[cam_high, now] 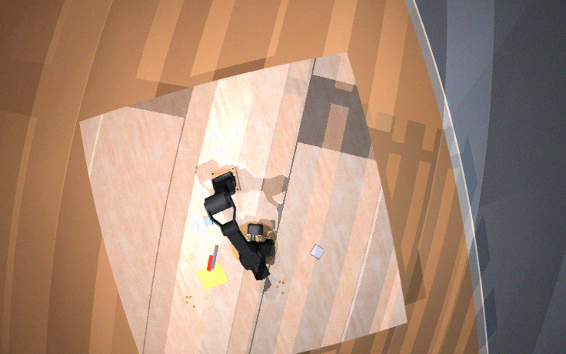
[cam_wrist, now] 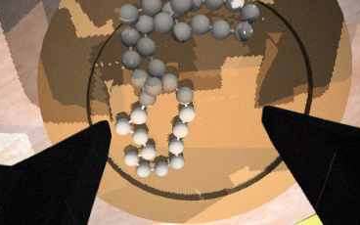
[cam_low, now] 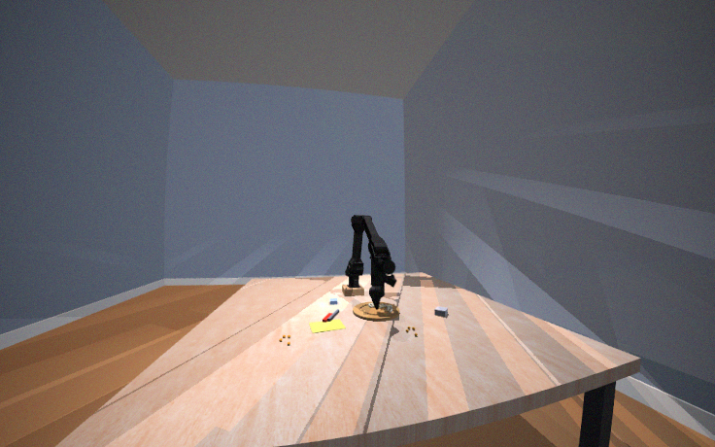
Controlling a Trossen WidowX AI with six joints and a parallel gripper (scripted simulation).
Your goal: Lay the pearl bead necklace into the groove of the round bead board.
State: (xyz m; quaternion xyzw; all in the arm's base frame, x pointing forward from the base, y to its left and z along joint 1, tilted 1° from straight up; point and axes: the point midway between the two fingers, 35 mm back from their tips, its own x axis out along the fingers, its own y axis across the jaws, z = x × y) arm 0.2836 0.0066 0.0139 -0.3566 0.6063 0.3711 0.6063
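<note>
My gripper tip is now 1 cm short of the round bead board, 1 cm to the left of it and 1 cm above it. Round my gripper tip: blue block: 16 cm behind, 15 cm to the right, 1 cm below; yellow note: 7 cm ahead, 24 cm to the right, 2 cm below; red marker: 21 cm to the right, 2 cm below.
</note>
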